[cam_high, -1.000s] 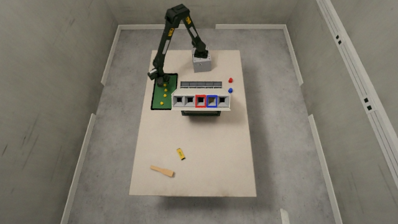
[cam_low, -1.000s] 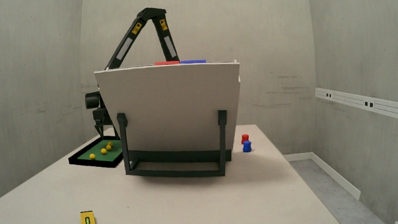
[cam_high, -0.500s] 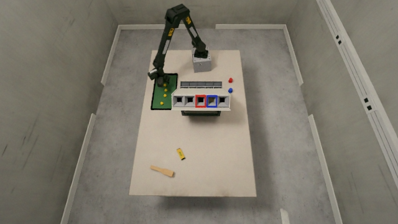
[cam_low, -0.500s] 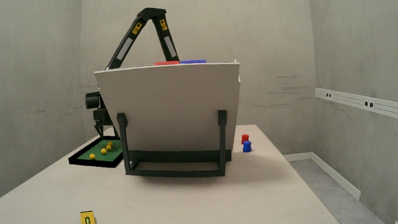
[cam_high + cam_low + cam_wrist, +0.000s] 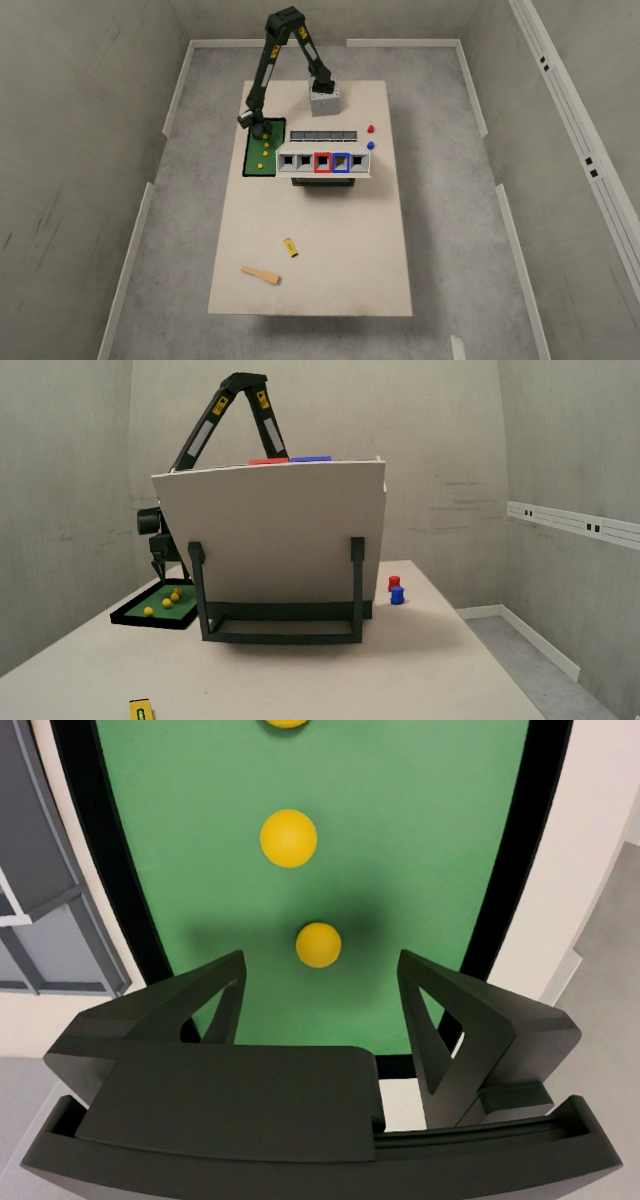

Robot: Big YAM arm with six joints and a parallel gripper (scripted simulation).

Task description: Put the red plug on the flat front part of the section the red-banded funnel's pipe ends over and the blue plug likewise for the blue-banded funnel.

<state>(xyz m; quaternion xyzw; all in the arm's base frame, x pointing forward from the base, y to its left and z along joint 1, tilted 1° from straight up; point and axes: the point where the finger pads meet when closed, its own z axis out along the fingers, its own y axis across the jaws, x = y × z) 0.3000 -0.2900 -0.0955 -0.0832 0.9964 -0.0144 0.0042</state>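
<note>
Now: hand 50 mm short of the green marble tray, 40 mm above it and 10 mm to the right of it. From my hand the other things lie so: blue band: 460 mm to the left, 270 mm above, 250 mm ahead; cover: 360 mm to the left, 160 mm above, 120 mm ahead; red band: 380 mm to the left, 270 mm above, 260 mm ahead.
</note>
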